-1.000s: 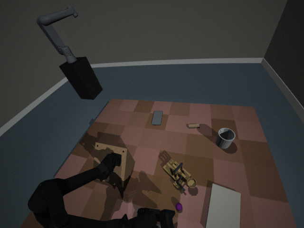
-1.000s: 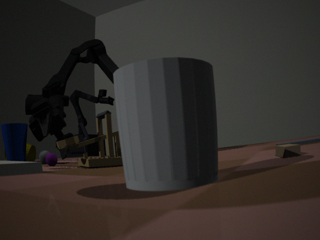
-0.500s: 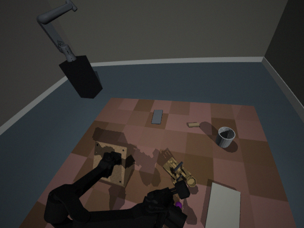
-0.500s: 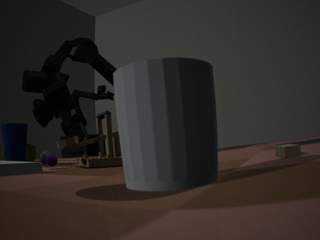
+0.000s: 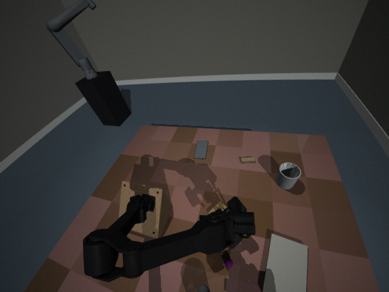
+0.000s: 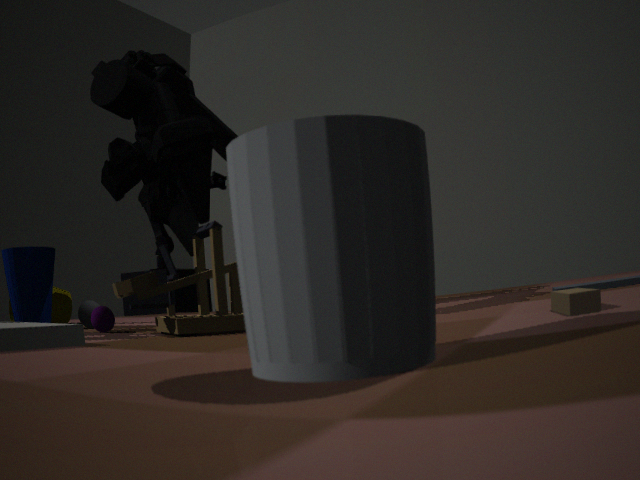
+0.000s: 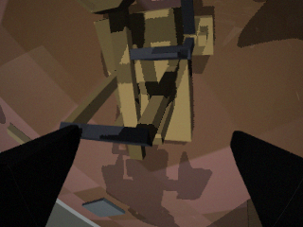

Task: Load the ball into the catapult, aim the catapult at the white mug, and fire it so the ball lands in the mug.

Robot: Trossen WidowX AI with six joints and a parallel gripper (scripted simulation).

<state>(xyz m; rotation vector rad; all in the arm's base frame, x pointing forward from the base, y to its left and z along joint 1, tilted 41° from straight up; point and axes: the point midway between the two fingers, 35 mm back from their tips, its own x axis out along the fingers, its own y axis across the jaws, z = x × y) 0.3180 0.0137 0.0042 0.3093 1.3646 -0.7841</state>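
Right now my gripper tip is 50 mm above the wooden catapult and 30 mm short of it. The rest, counted from my gripper tip: purple ball (130 mm to the right, 80 mm below, 50 mm ahead); white slab (250 mm ahead, 90 mm to the right, 90 mm below); grey ball (240 mm to the right, 80 mm below, 20 mm behind).
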